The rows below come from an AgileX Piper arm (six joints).
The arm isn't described. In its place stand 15 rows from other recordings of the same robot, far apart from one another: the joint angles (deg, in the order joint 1, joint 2, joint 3, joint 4, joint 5, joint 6), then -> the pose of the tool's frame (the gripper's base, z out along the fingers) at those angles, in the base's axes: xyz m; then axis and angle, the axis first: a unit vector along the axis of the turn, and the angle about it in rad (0 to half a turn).
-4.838 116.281 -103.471 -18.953 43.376 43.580 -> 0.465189, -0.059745, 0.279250, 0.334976, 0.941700, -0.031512, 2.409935
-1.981 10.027 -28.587 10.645 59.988 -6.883 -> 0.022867, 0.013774, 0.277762, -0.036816, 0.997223, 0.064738, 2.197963
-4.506 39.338 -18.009 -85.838 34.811 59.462 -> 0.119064, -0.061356, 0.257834, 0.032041, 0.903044, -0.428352, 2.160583
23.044 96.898 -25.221 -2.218 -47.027 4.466 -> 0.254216, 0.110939, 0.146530, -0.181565, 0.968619, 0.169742, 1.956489
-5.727 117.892 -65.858 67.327 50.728 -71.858 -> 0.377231, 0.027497, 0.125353, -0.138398, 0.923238, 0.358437, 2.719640
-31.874 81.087 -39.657 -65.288 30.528 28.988 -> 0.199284, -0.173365, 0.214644, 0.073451, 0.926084, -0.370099, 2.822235
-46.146 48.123 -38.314 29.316 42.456 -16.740 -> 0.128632, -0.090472, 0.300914, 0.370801, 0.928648, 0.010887, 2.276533
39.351 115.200 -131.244 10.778 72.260 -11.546 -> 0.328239, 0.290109, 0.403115, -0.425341, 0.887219, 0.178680, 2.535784
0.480 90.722 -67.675 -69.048 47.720 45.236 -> 0.338655, -0.060041, 0.306238, 0.046258, 0.910797, -0.410254, 2.427153
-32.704 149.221 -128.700 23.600 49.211 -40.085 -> 0.477926, -0.274090, 0.111660, 0.036260, 0.999164, 0.018863, 2.575477
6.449 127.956 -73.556 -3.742 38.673 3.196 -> 0.385117, 0.039797, 0.054956, -0.053508, 0.998380, -0.019346, 3.104657
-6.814 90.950 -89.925 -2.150 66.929 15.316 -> 0.330561, -0.042662, 0.363028, 0.188779, 0.982019, -0.001155, 2.668200
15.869 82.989 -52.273 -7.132 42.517 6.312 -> 0.264927, 0.067374, 0.234908, -0.120913, 0.992578, -0.013005, 2.750092
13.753 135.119 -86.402 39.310 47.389 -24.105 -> 0.409993, 0.144028, 0.057464, -0.087827, 0.965493, 0.245173, 3.115490
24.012 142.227 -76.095 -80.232 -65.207 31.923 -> 0.348580, 0.244413, 0.029818, -0.627157, 0.613411, 0.480000, 2.318495
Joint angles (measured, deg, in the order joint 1, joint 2, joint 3, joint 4, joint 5, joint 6), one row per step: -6.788 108.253 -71.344 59.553 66.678 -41.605; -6.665 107.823 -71.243 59.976 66.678 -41.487; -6.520 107.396 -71.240 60.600 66.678 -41.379; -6.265 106.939 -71.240 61.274 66.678 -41.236; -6.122 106.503 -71.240 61.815 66.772 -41.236; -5.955 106.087 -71.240 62.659 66.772 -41.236; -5.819 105.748 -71.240 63.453 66.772 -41.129; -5.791 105.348 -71.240 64.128 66.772 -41.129; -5.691 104.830 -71.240 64.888 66.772 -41.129; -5.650 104.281 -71.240 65.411 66.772 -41.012; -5.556 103.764 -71.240 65.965 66.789 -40.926
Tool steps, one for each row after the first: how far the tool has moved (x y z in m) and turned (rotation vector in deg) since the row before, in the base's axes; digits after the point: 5 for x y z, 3 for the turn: -0.00070 0.00117 0.00272 0.341 -0.277 -0.171; -0.00030 0.00140 0.00332 0.501 -0.398 -0.244; -0.00041 0.00212 0.00358 0.552 -0.406 -0.175; -0.00057 0.00139 0.00335 0.463 -0.444 -0.060; -0.00024 0.00165 0.00353 0.683 -0.491 -0.256; -0.00015 0.00139 0.00300 0.675 -0.322 -0.317; -0.00030 0.00064 0.00325 0.545 -0.457 -0.302; -0.00055 0.00116 0.00409 0.611 -0.582 -0.267; -0.00078 0.00065 0.00401 0.433 -0.497 -0.269; -0.00079 0.00101 0.00385 0.467 -0.486 -0.195
